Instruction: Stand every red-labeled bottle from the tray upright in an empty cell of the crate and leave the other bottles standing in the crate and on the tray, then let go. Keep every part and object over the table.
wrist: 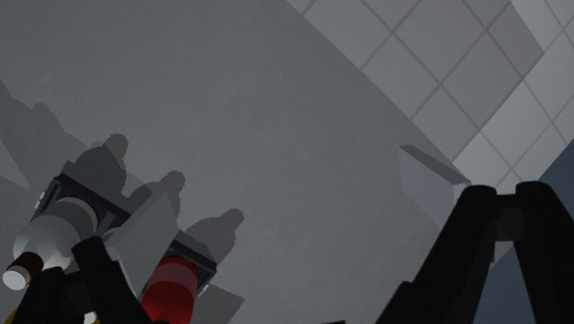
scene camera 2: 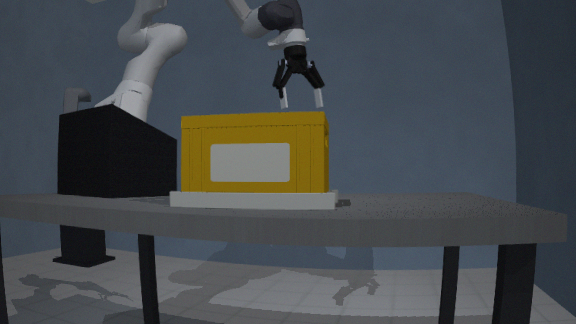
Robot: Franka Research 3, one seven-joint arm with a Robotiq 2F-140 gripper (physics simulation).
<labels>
The gripper shows in the wrist view and in scene camera 2. One and the same spot on the gripper: (wrist: 472, 218) is (scene camera 2: 310, 83).
</labels>
